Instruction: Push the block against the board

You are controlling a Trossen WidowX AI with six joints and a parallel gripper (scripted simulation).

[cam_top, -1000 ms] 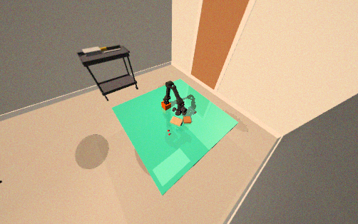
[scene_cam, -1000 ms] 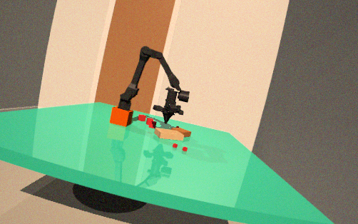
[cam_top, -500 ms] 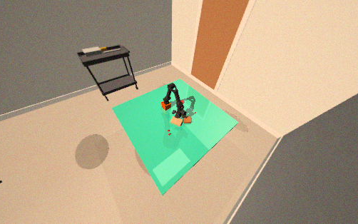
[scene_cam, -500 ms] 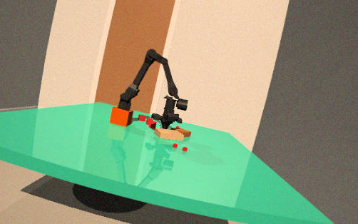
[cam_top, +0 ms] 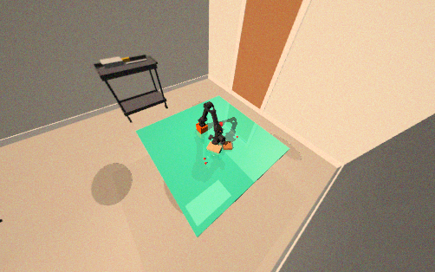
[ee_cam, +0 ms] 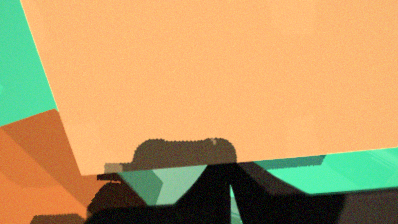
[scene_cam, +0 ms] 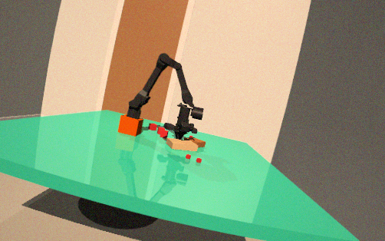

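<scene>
Right now the tan board is 2 cm ahead of my gripper tip, 6 cm to the right of it and 1 cm above it. The rest, counted from my gripper tip: square block (11 cm ahead, 7 cm to the left, 1 cm above).
</scene>
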